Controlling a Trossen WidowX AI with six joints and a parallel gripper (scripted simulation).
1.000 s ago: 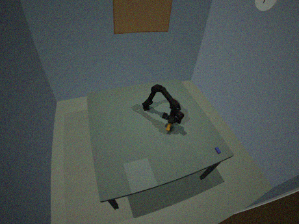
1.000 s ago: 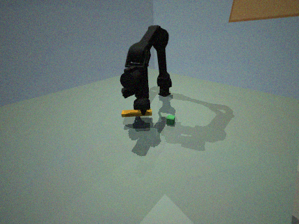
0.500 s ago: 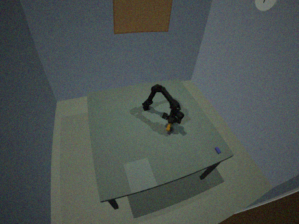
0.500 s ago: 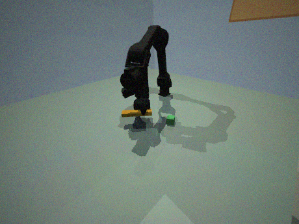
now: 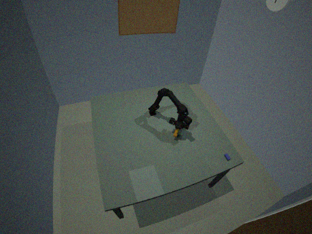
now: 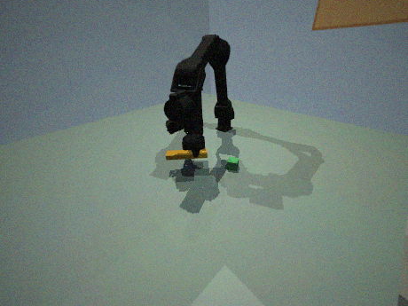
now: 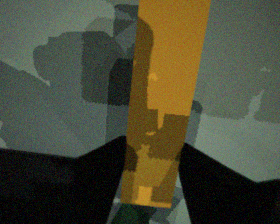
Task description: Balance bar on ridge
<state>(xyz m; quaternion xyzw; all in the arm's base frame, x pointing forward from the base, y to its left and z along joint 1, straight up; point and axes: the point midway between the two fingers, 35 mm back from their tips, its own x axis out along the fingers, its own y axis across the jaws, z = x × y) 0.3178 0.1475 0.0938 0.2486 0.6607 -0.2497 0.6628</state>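
Now: the bar 2 cm ahead of my gripper tip and 2 cm to the right of it. The rest, counted from my gripper tip: blue object 42 cm ahead, 35 cm to the left, 5 cm below; then green cube 9 cm behind, 9 cm to the left, 4 cm below.
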